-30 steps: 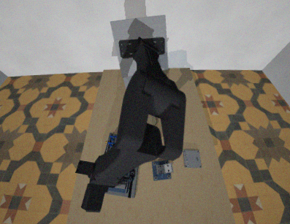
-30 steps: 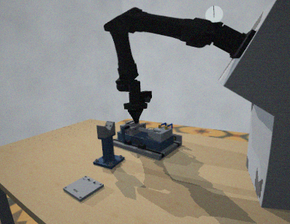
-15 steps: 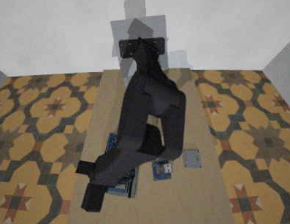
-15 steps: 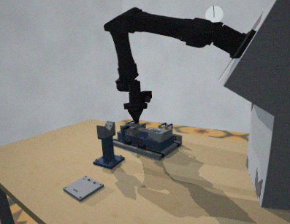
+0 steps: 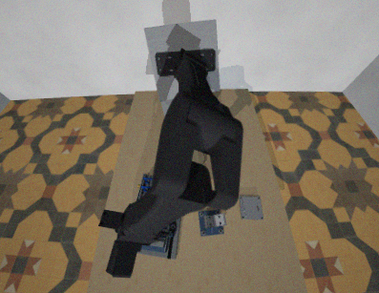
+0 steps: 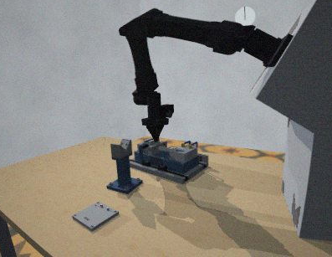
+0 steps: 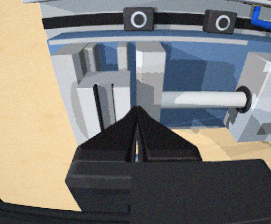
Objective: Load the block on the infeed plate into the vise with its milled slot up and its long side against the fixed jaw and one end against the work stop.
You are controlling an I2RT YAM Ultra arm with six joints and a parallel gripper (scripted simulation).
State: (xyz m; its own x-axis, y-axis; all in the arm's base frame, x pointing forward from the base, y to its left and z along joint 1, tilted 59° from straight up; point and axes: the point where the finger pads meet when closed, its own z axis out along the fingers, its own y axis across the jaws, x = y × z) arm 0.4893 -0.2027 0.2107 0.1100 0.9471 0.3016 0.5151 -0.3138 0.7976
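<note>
Right now my hand is 20 mm short of the part and 10 mm above it. Also, from my hand: fixed jaw 50 mm ahead, 30 mm below, 10 mm to the right; then moving jaw 30 mm below, 10 mm to the left, 10 mm behind; then work stop 40 mm to the left, 30 mm ahead, 20 mm below.
</note>
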